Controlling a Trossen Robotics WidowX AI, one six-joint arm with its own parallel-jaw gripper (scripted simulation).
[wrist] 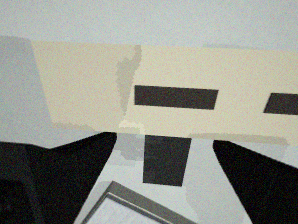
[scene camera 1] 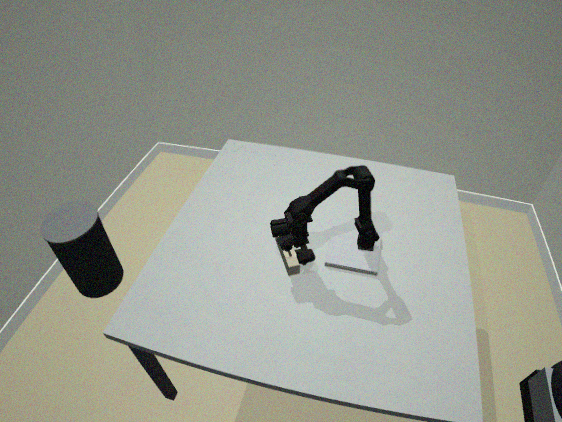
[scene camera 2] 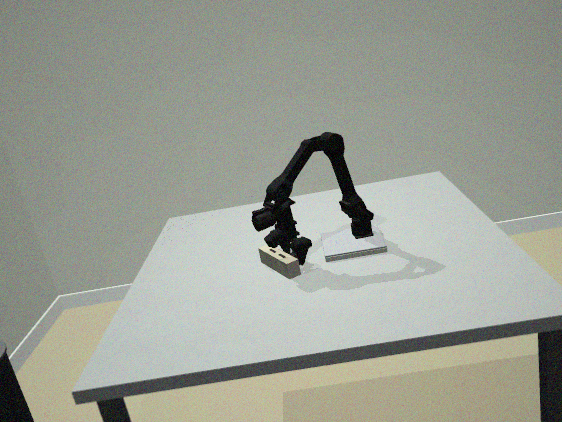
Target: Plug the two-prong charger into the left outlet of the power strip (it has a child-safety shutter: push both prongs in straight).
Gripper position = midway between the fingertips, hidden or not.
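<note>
You'd see the gripper point(scene camera 2: 295, 260), and it's there in the wrist view too, point(wrist: 164, 137); it's open and holding nothing. There's also a two-prong charger point(wrist: 165, 158).
</note>
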